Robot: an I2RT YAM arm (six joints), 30 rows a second.
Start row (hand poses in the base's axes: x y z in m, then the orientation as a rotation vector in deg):
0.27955, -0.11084, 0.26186, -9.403, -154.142, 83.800
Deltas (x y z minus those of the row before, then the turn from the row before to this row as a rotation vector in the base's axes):
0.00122, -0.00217, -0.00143, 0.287, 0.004, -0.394
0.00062, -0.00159, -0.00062, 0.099, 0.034, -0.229
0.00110, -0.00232, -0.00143, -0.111, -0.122, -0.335
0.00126, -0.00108, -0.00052, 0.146, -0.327, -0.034
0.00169, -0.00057, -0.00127, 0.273, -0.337, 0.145
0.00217, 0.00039, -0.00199, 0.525, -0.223, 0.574
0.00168, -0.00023, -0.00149, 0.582, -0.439, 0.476
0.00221, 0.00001, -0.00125, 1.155, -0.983, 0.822
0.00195, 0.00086, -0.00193, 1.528, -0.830, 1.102
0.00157, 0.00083, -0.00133, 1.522, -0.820, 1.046
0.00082, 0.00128, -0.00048, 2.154, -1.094, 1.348
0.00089, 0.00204, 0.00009, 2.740, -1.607, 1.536
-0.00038, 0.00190, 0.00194, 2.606, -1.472, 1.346
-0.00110, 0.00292, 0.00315, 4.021, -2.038, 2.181
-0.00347, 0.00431, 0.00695, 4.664, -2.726, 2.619
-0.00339, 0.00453, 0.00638, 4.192, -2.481, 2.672
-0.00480, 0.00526, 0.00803, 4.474, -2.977, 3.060
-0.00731, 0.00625, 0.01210, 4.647, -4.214, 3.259
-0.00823, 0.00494, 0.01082, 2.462, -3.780, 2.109
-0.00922, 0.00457, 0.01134, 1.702, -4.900, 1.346
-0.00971, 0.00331, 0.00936, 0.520, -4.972, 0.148
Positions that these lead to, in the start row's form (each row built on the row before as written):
0.28077, -0.11301, 0.26043, -9.902, -154.147, 83.298
0.28139, -0.11460, 0.25981, -10.171, -154.078, 83.090
0.28249, -0.11692, 0.25838, -10.714, -153.937, 83.187
0.28375, -0.11800, 0.25786, -11.003, -154.276, 83.074
0.28544, -0.11857, 0.25659, -11.056, -154.795, 82.836
0.28761, -0.11818, 0.25460, -10.437, -155.601, 82.327
0.28929, -0.11841, 0.25311, -10.109, -156.566, 81.772
0.29150, -0.11840, 0.25186, -9.701, -158.504, 80.650
0.29345, -0.11754, 0.24993, -8.776, -160.685, 78.981
0.29502, -0.11671, 0.24860, 7.873, 162.116, -76.934
0.29584, -0.11543, 0.24812, 6.655, 162.283, -73.188
0.29673, -0.11339, 0.24821, 5.512, 162.241, -68.398
0.29635, -0.11149, 0.25015, 4.573, 162.155, -63.924
0.29525, -0.10857, 0.25330, 2.882, 161.964, -57.149
0.29178, -0.10426, 0.26025, 1.022, 161.047, -49.277
0.28839, -0.09973, 0.26663, -1.026, 159.809, -42.247
0.28359, -0.09447, 0.27466, -3.302, 157.808, -34.782
0.27628, -0.08822, 0.28676, -5.320, 154.291, -27.072
0.26805, -0.08328, 0.29758, -6.446, 150.713, -22.881
0.25883, -0.07871, 0.30892, -6.532, 145.955, -20.009
0.24912, -0.07540, 0.31828, -5.536, 141.099, -19.157

